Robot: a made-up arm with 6 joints. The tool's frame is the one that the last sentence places.
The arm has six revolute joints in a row. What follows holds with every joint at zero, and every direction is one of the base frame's. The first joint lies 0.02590 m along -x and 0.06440 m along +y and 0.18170 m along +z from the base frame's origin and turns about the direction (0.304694, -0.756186, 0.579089). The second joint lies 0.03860 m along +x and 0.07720 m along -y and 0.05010 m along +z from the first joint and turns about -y. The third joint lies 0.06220 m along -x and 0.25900 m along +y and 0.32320 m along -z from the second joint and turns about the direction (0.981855, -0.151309, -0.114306). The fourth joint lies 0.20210 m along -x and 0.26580 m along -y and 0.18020 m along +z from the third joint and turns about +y. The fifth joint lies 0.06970 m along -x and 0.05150 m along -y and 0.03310 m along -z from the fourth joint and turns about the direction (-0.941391, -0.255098, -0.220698). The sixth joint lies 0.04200 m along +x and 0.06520 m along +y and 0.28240 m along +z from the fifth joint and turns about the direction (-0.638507, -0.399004, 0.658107). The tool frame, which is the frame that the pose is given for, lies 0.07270 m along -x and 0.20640 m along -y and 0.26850 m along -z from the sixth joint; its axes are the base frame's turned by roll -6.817, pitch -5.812 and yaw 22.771 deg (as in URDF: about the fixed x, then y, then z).
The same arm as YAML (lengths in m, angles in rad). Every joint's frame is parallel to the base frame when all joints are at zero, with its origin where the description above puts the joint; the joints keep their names.
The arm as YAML. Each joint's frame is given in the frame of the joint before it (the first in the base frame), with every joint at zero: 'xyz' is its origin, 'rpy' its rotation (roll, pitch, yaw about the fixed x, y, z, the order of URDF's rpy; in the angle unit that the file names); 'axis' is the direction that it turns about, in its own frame. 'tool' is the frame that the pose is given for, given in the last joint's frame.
units:
  length: m
  angle: rad
joints:
  - name: joint 1
    type: revolute
    origin:
      xyz: [-0.0259, 0.0644, 0.1817]
      rpy: [0.0, 0.0, 0.0]
    axis: [0.304694, -0.756186, 0.579089]
  - name: joint 2
    type: revolute
    origin:
      xyz: [0.0386, -0.0772, 0.0501]
      rpy: [0.0, 0.0, 0.0]
    axis: [0.0, -1.0, 0.0]
  - name: joint 3
    type: revolute
    origin:
      xyz: [-0.0622, 0.259, -0.3232]
      rpy: [0.0, 0.0, 0.0]
    axis: [0.981859, -0.151294, -0.114295]
  - name: joint 4
    type: revolute
    origin:
      xyz: [-0.2021, -0.2658, 0.1802]
      rpy: [0.0, 0.0, 0.0]
    axis: [0.0, 1.0, 0.0]
  - name: joint 5
    type: revolute
    origin:
      xyz: [-0.0697, -0.0515, -0.0331]
      rpy: [0.0, 0.0, 0.0]
    axis: [-0.941391, -0.255098, -0.220698]
  - name: joint 6
    type: revolute
    origin:
      xyz: [0.042, 0.0652, 0.2824]
      rpy: [0.0, 0.0, 0.0]
    axis: [-0.638507, -0.399004, 0.658107]
tool:
  origin:
    xyz: [-0.0727, -0.2064, -0.2685]
    rpy: [-0.119, -0.1014, 0.3974]

